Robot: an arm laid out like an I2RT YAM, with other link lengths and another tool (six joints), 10 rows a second.
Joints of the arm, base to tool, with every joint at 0 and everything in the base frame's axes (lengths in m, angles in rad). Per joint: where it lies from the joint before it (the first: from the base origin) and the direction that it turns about. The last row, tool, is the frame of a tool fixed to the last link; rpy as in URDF.
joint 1: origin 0 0 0.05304 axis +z
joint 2: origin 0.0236 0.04 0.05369 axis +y
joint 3: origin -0.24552 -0.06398 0 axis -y
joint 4: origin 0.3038 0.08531 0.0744 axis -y
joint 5: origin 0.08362 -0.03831 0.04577 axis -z
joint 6: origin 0.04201 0 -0.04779 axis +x
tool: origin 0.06 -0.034 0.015 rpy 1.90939 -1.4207 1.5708
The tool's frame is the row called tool.
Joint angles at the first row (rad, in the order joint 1, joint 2, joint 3, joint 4, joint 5, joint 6):
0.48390 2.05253 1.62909 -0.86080 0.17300 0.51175
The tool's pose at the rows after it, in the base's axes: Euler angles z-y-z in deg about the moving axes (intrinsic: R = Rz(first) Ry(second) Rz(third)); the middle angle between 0 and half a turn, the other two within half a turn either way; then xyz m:
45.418, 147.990, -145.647, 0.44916, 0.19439, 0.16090
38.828, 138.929, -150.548, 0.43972, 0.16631, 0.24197
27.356, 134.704, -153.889, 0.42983, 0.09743, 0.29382
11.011, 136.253, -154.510, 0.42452, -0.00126, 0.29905
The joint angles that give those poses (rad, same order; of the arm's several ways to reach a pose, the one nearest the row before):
0.46788 1.91060 1.62906 -0.86078 0.15163 0.47054
0.42439 1.73096 1.62910 -0.87454 0.15621 0.47091
0.29775 1.60200 1.62909 -0.92489 0.19322 0.48237
0.08489 1.57607 1.62833 -0.98555 0.24167 0.52778

